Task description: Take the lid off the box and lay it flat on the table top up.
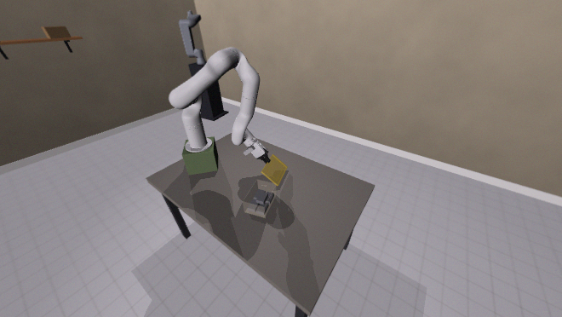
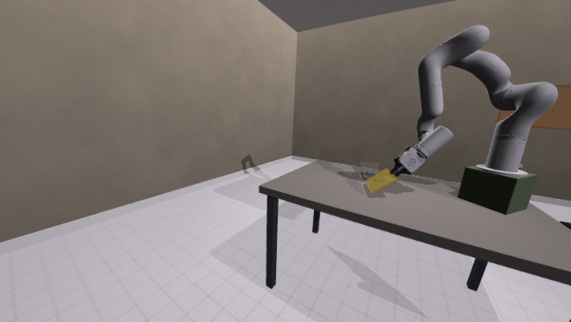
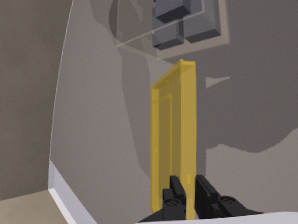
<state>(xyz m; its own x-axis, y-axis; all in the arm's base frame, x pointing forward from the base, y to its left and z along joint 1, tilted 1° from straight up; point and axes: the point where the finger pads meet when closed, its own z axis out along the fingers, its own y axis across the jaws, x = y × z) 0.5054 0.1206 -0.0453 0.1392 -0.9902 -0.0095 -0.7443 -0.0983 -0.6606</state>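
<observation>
Now: hand 70 mm short of the yellow lid and 60 mm above it. Also, from my hand: grey box 100 mm ahead, 260 mm to the right, 80 mm below.
</observation>
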